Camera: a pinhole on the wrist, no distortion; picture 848 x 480 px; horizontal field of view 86.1 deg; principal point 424.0 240.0 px. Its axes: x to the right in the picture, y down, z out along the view. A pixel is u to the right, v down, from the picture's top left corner.
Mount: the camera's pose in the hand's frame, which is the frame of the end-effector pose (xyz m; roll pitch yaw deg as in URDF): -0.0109 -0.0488 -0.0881 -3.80 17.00 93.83
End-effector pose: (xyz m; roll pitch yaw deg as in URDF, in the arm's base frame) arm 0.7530 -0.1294 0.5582 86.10 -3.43 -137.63
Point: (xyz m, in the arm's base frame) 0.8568 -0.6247 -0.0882
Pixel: behind the camera
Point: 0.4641 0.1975 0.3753
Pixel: 111 228
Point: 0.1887 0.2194 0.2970
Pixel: 57 86
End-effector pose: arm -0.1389 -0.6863 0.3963 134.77 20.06 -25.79
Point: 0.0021 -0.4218 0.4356
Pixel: behind the camera
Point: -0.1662 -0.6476 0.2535
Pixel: 43 160
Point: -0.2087 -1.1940 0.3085
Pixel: 606 24
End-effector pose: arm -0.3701 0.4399 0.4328 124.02 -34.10 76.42
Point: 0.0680 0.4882 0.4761
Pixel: 503 48
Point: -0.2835 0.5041 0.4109
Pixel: 360 32
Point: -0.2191 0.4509 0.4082
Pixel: 454 133
